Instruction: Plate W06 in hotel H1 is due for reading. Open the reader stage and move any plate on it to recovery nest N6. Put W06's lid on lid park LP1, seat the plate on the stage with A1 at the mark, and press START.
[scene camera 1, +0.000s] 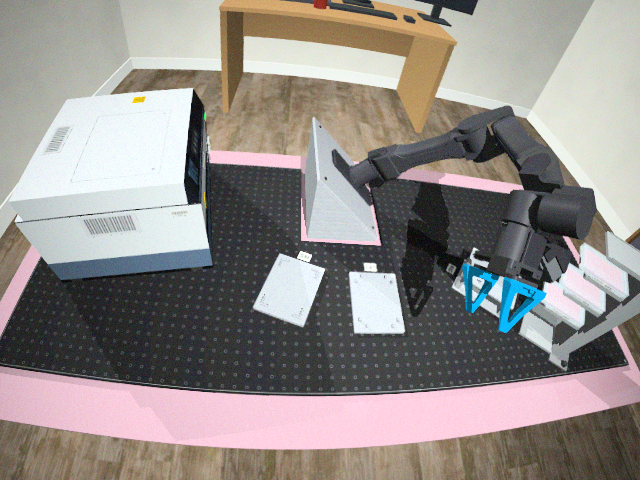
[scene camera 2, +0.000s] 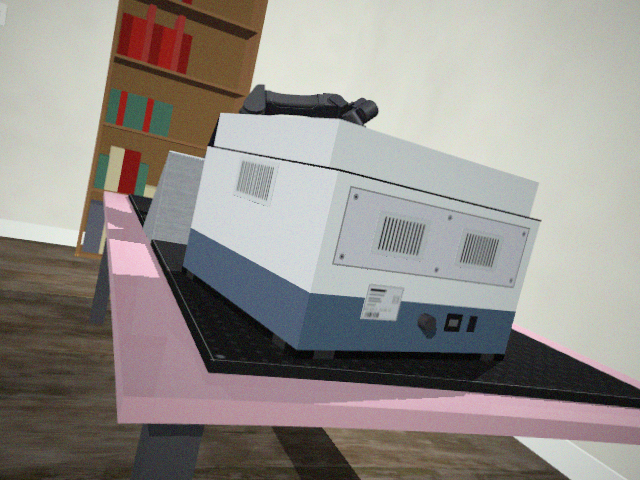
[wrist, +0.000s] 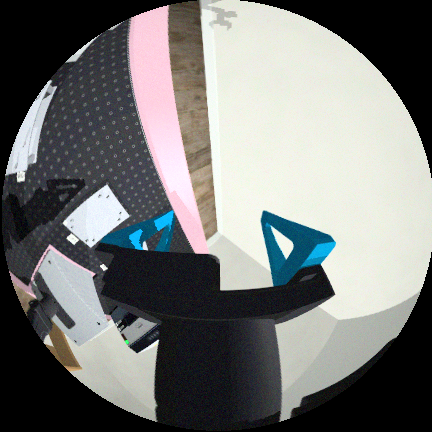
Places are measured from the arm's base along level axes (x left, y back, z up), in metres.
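Where they show: gripper, between the fingertips: (scene camera 1: 484, 321) (wrist: 217, 214); arm's base, origin of its link: (scene camera 1: 351, 179).
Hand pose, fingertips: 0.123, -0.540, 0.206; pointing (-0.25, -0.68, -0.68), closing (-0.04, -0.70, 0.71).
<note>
Each offset is from my fingertips to the centre of the thing, as dx, dy, dz. "pt": to the spot under its first point. Level surfaces: height alone.
The white and blue reader @[-0.702, +0.404, -0.143] (scene camera 1: 111, 149) (scene camera 2: 258, 217) stands at the left in scene camera 1. Its front is edge-on there, and no extended stage shows. Part of the reader (wrist: 141, 327) shows in the wrist view. My gripper (scene camera 1: 488, 320) (wrist: 217, 214) is open and empty, with blue fingers above the mat, just left of the hotel rack @[+0.431, +0.101, -0.063] (scene camera 1: 594, 326). Several plates with pinkish tops stand in the rack, one plate @[+0.399, +0.125, -0.015] (scene camera 1: 602, 269) high at the right; I cannot tell which is W06. A tilted white pad @[pt -0.283, +0.201, -0.270] (scene camera 1: 290, 290) and a straight white pad @[pt -0.075, +0.175, -0.272] (scene camera 1: 377, 304) (wrist: 97, 216) lie mid-mat, their labels unreadable.
The grey wedge-shaped arm mount (scene camera 1: 336, 206) (wrist: 75, 297) stands between the reader and the arm, at the back. Another low white holder @[pt +0.161, +0.231, -0.243] (scene camera 1: 462, 281) is partly hidden behind the fingers. The black dotted mat @[dz -0.282] (scene camera 1: 206, 335) lies on the pink table @[dz -0.295] (scene camera 1: 310, 421). A wooden desk (scene camera 1: 320, 31) stands behind.
</note>
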